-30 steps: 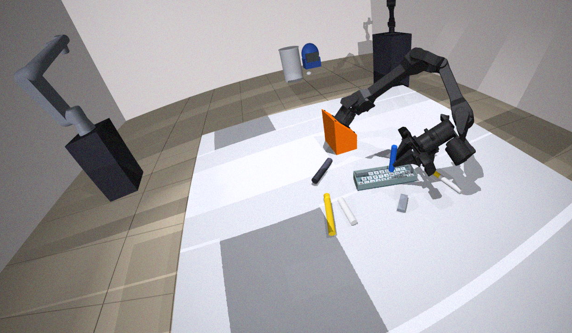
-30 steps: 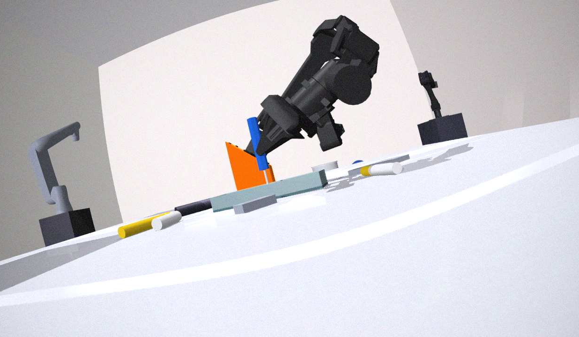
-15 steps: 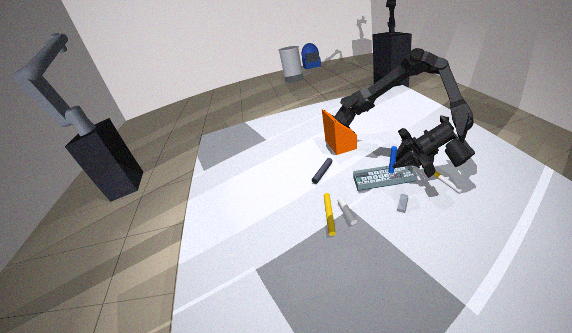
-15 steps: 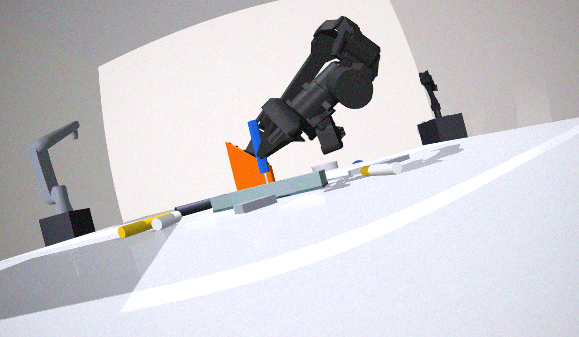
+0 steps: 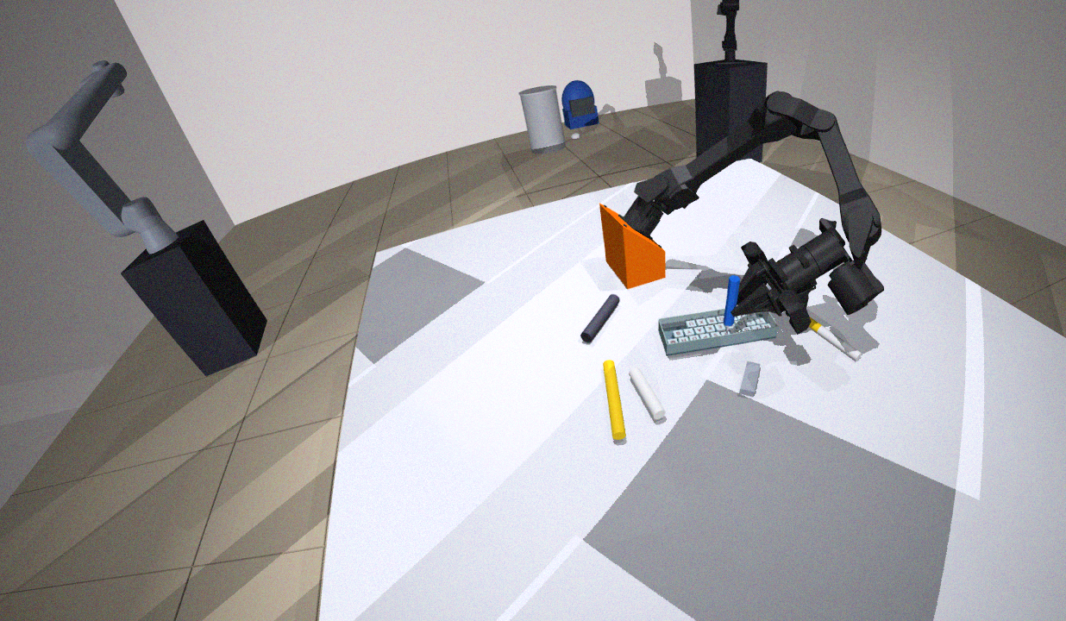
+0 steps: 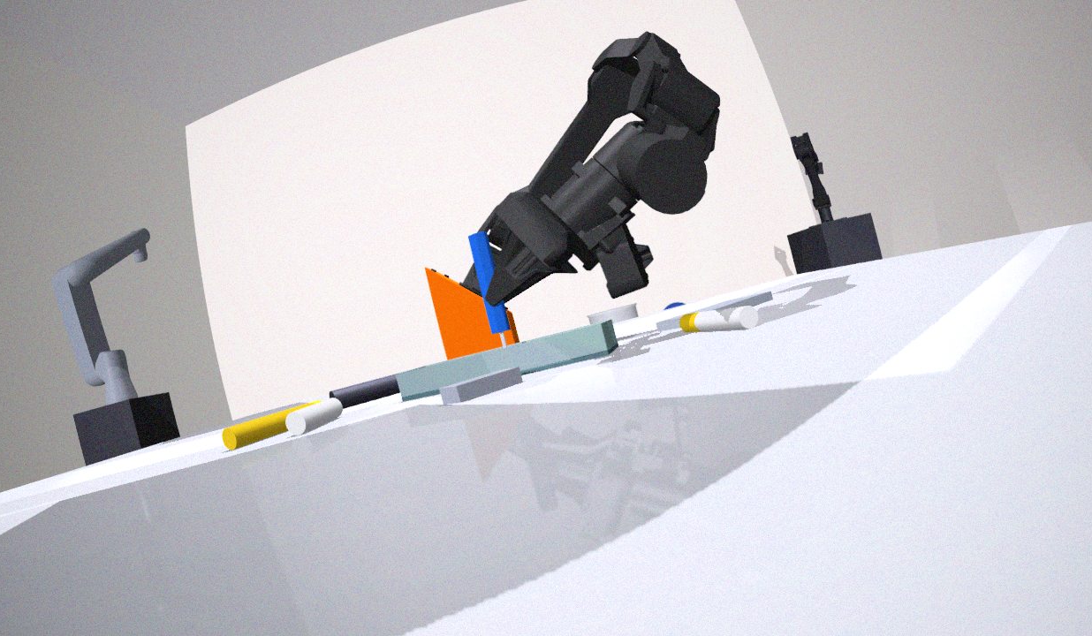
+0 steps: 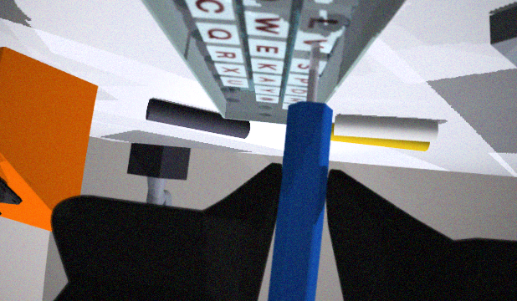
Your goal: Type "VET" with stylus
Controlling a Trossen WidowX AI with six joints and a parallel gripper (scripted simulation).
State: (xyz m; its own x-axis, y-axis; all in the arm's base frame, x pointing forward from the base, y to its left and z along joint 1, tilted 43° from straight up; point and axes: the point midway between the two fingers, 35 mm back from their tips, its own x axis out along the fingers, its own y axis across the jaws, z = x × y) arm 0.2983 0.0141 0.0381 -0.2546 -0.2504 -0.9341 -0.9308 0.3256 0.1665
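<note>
My gripper tip is now 60 mm above the V key. Also, from my gripper tip: stylus tip (50 mm below); E key (20 mm behind, 60 mm below); blue stylus (10 mm below).
</note>
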